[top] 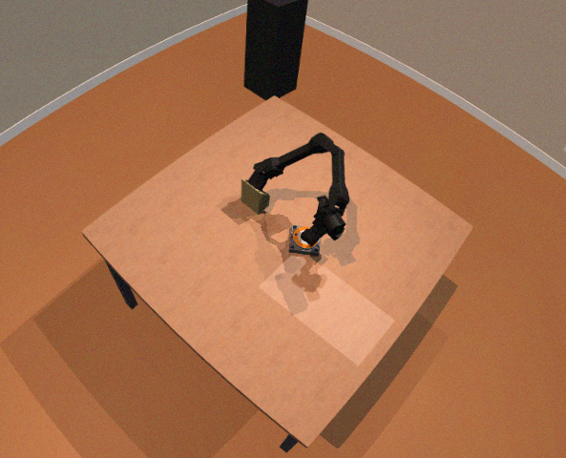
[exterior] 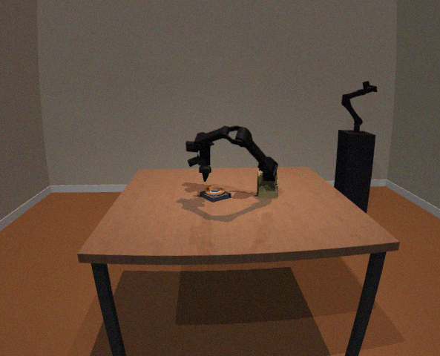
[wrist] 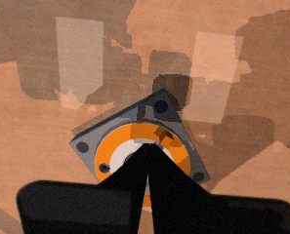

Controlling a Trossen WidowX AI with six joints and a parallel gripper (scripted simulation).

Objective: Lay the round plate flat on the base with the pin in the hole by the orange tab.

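My gripper tip is 40 mm past the round plate, 10 mm to the left of it and 50 mm above it. Also, from my gripper tip: base: 60 mm behind, 60 mm below.
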